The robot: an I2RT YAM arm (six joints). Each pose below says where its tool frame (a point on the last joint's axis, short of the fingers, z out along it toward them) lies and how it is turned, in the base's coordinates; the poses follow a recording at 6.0 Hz.
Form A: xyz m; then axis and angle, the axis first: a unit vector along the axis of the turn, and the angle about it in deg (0 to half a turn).
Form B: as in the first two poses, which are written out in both.
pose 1, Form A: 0.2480, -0.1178, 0.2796, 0.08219, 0.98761, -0.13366, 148.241
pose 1, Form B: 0.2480, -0.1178, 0.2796, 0.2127, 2.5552, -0.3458
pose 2, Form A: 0.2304, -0.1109, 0.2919, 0.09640, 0.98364, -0.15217, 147.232
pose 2, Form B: 0.2304, -0.1109, 0.2919, 0.2477, 2.5276, -0.3910
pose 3, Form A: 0.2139, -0.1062, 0.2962, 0.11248, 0.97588, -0.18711, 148.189
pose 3, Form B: 0.2139, -0.1062, 0.2962, 0.2909, 2.5240, -0.4839
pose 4, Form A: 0.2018, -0.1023, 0.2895, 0.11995, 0.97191, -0.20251, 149.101
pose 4, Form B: 0.2018, -0.1023, 0.2895, 0.3121, 2.5292, -0.5270
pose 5, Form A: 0.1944, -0.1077, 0.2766, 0.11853, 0.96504, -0.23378, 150.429
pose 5, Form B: 0.1944, -0.1077, 0.2766, 0.3112, 2.5337, -0.6138
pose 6, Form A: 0.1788, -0.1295, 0.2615, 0.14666, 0.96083, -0.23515, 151.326
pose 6, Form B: 0.1788, -0.1295, 0.2615, 0.3873, 2.5377, -0.6211
